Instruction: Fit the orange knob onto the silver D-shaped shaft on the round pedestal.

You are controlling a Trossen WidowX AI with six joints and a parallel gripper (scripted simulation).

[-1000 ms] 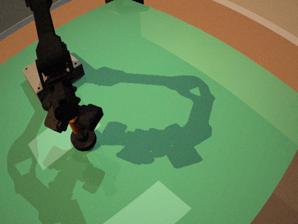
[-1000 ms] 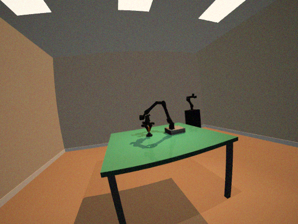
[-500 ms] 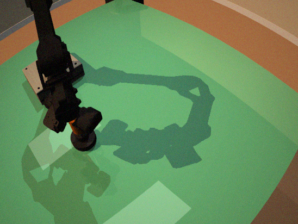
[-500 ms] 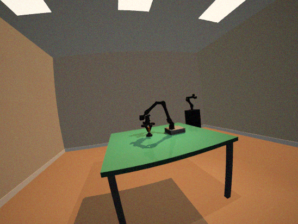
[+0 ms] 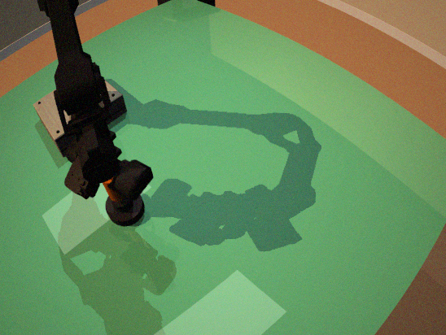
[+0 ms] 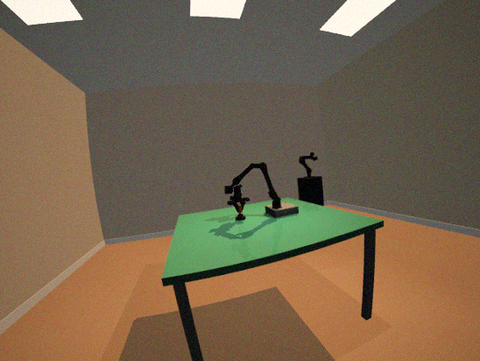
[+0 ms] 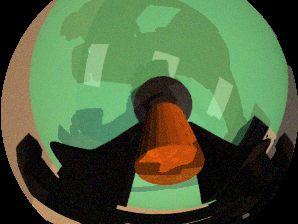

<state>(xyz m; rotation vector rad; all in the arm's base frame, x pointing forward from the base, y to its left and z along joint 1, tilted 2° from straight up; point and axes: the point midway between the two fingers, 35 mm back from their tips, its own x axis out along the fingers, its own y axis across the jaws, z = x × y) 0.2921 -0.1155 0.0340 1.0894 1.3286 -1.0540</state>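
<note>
The pedestal lies 40 mm below my gripper tip. Also, from my gripper tip: orange knob: 30 mm above.
</note>
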